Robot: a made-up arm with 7 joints.
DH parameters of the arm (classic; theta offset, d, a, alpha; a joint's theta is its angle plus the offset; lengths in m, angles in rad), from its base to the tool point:
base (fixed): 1.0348 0 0.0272 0
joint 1: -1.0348 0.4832 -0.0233 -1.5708
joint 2: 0 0.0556 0.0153 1.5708
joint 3: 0 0.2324 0.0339 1.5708
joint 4: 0 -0.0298 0.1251 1.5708
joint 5: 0 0.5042 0.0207 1.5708
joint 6: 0 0.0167 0.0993 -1.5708
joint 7: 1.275 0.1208 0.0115 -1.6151
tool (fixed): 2.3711 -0.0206 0 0
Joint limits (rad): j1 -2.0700..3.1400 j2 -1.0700..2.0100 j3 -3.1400..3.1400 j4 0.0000..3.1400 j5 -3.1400..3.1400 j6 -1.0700..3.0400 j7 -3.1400..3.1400
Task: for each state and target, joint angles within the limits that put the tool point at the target. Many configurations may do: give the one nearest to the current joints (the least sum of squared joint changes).
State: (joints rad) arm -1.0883 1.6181 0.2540 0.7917 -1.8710 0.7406 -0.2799
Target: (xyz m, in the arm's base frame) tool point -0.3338 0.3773 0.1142
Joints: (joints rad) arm -0.5170 2.0100 0.0674 0.6320 -1.8646 0.7831 -0.2649
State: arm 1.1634 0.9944 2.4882 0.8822 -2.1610 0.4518 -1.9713
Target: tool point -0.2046 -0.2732 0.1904
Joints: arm 1.2600 0.4713 2.5010 0.1285 -2.2015 0.4159 -1.9497
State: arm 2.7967 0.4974 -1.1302 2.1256 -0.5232 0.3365 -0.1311
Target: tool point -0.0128 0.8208 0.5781
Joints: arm 2.3015 0.8379 -1.1604 1.7506 -0.5405 0.4337 -0.1368
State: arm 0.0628 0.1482 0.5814 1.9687 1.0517 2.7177 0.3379
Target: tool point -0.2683 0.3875 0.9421
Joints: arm 0.5417 -0.3146 0.9960 1.9474 1.0405 2.9325 0.3369
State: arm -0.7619 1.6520 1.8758 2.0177 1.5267 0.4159 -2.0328
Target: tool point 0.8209 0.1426 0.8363
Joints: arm -0.5678 1.3139 1.9761 2.0973 1.4772 0.5088 -1.9865
